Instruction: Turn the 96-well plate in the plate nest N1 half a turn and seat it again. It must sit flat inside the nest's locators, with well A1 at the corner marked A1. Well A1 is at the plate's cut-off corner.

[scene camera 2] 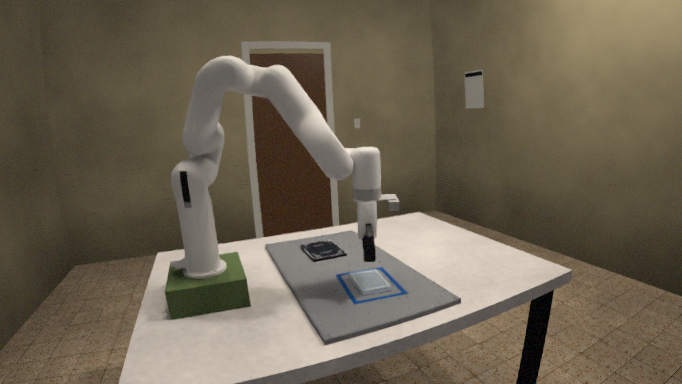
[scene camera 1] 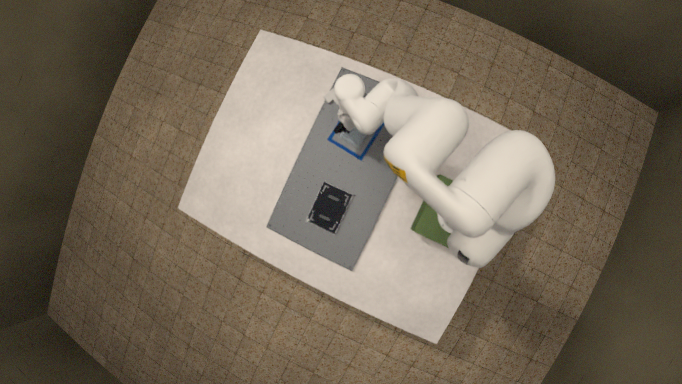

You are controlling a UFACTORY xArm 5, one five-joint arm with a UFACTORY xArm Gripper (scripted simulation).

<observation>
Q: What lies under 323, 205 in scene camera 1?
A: A plate nest.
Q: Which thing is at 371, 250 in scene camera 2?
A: The gripper.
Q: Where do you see a 96-well plate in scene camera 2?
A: At 369, 282
</observation>
